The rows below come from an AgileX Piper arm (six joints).
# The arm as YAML. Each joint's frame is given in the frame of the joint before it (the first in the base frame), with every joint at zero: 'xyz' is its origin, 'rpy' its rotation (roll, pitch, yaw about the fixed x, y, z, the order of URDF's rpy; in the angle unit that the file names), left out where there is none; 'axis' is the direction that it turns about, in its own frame. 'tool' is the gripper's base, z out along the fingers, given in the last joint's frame.
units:
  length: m
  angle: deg
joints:
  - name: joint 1
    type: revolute
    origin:
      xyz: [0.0, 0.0, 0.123]
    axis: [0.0, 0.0, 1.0]
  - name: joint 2
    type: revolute
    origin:
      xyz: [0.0, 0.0, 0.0]
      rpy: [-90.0, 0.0, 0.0]
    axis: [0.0, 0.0, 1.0]
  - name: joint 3
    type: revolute
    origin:
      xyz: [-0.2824, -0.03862, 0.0]
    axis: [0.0, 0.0, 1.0]
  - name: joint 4
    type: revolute
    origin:
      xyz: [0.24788, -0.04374, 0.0]
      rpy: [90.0, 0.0, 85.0]
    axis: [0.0, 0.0, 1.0]
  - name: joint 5
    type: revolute
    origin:
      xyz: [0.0, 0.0, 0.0]
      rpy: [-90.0, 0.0, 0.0]
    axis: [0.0, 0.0, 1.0]
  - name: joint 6
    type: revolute
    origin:
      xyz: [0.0, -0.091, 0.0]
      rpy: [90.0, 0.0, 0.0]
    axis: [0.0, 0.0, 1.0]
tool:
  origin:
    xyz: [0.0, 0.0, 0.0]
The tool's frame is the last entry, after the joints.
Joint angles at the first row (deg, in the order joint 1, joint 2, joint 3, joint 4, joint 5, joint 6):
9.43 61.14 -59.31 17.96 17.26 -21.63
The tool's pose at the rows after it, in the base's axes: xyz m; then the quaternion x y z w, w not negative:
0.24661 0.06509 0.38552 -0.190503 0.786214 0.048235 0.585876
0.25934 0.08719 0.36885 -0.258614 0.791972 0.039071 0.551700
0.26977 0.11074 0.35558 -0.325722 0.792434 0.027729 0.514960
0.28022 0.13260 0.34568 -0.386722 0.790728 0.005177 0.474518
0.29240 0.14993 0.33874 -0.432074 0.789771 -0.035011 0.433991
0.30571 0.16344 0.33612 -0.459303 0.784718 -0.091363 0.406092
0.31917 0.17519 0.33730 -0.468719 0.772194 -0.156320 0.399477
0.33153 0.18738 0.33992 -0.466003 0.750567 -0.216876 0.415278
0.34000 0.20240 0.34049 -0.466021 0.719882 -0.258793 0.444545
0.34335 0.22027 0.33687 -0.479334 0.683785 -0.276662 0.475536
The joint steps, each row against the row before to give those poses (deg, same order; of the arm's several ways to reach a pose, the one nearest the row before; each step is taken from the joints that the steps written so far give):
3.54 4.28 -0.15 -1.09 0.56 -5.04
4.05 4.29 -0.90 -2.35 1.33 -3.10
4.12 4.38 -2.14 -4.22 2.55 -1.09
3.74 4.62 -3.51 -6.82 4.00 1.29
3.12 4.71 -4.50 -9.52 4.98 3.92
2.70 4.38 -4.76 -11.17 4.56 5.43
2.45 3.84 -4.23 -12.40 3.04 6.84
2.19 3.30 -3.15 -12.88 0.96 8.01
2.06 2.68 -1.67 -11.78 -1.04 7.82
1.95 2.06 -0.31 -9.50 -2.73 6.33

